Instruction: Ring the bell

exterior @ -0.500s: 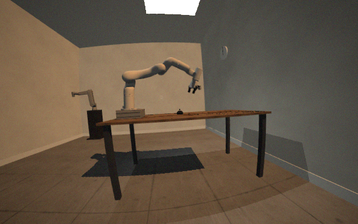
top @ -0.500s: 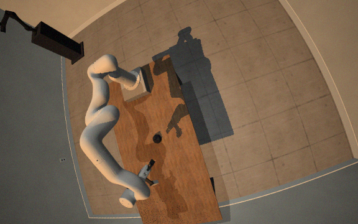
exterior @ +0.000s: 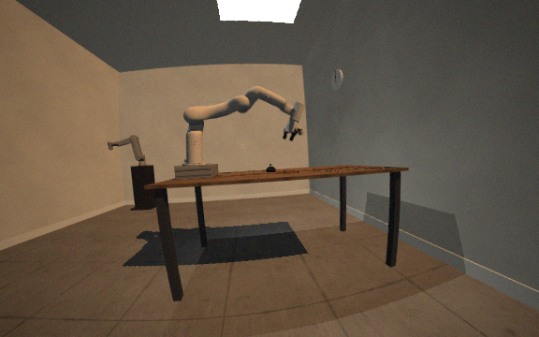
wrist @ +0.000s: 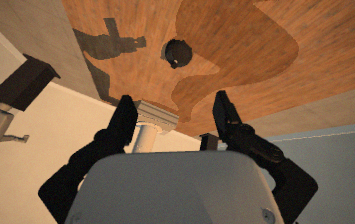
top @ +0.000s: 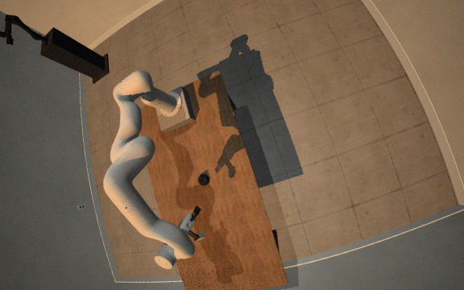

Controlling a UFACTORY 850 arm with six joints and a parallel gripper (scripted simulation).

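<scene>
My hand is 210 mm above the pale button and 160 mm past it. Also, from my hand: bell: 230 mm below, 160 mm behind.
</scene>
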